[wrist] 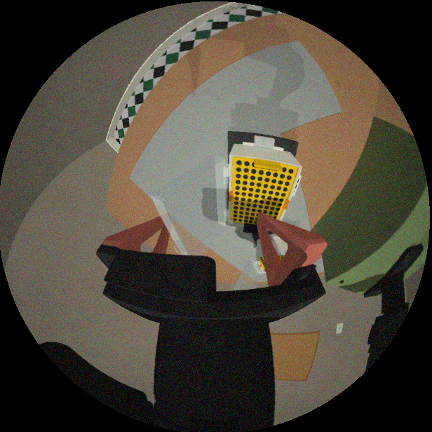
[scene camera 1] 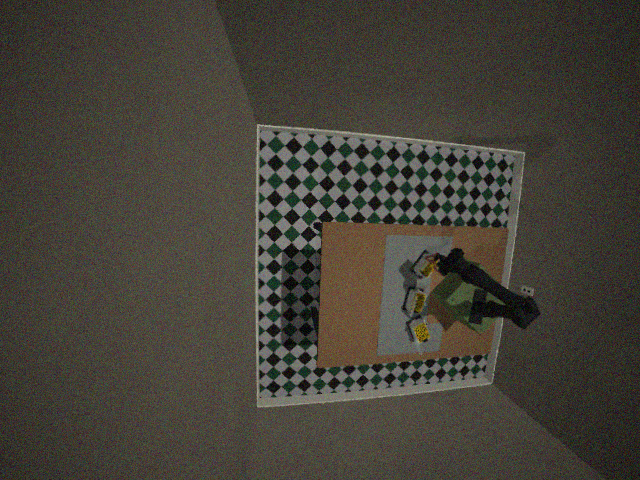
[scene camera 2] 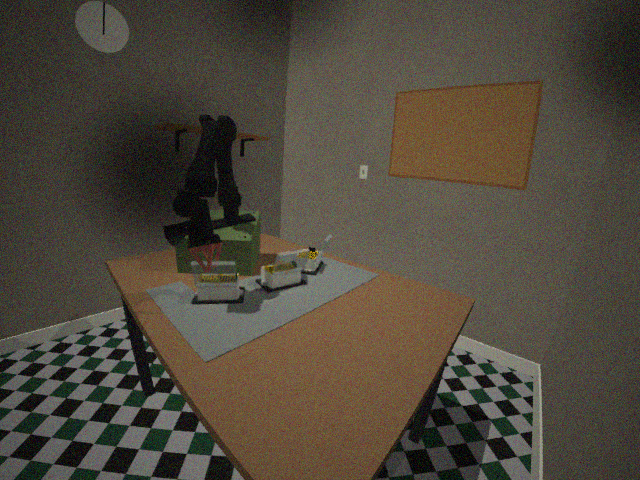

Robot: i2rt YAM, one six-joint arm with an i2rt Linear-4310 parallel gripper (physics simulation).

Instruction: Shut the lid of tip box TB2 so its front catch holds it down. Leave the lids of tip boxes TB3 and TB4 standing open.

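Seen in the pictures: gripper, between the fingertips: (scene camera 1: 429, 262) (scene camera 2: 211, 269); arm's base, origin of its link: (scene camera 1: 477, 306) (scene camera 2: 231, 222).
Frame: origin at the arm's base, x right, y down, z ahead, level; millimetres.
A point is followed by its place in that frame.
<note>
Three white tip boxes with yellow racks stand in a row; their labels are not readable, so I cannot tell which is TB2, TB3 or TB4. The nearest box (scene camera 1: 425, 265) @(y 33, x 175, z 382 mm) (scene camera 2: 217, 294) @(y 151, x 179, z 338 mm) (wrist: 262, 192) lies close below my gripper, its clear lid (scene camera 2: 214, 267) @(y 46, x 195, z 378 mm) standing open. The middle box (scene camera 1: 417, 302) (scene camera 2: 281, 279) @(y 143, x -44, z 349 mm) has a raised lid. The far box (scene camera 1: 421, 333) (scene camera 2: 311, 262) @(y 132, x -226, z 283 mm) has its clear lid (scene camera 2: 328, 237) @(y 33, x -304, z 289 mm) raised. My gripper (scene camera 1: 434, 260) @(y 66, x 193, z 340 mm) (scene camera 2: 206, 260) @(y 66, x 193, z 340 mm) (wrist: 213, 217) is open, with its red fingers apart, near the top of the nearest box's lid. Contact with the lid cannot be told.
The boxes stand on a grey-blue mat (scene camera 1: 395, 248) @(y 178, x 225, z 505 mm) (scene camera 2: 206, 346) @(y 178, x 274, z 532 mm) (wrist: 180, 145) on the brown table (scene camera 1: 346, 294) @(y 181, x -102, z 740 mm) (scene camera 2: 330, 377) @(y 181, x 91, z 763 mm). A green block (scene camera 1: 449, 289) @(y 78, x 54, z 152 mm) (scene camera 2: 250, 253) @(y 88, x -2, z 188 mm) (wrist: 370, 180) stands behind the row, beside the arm. Another box's yellow rack shows beyond the right finger in the wrist view.
</note>
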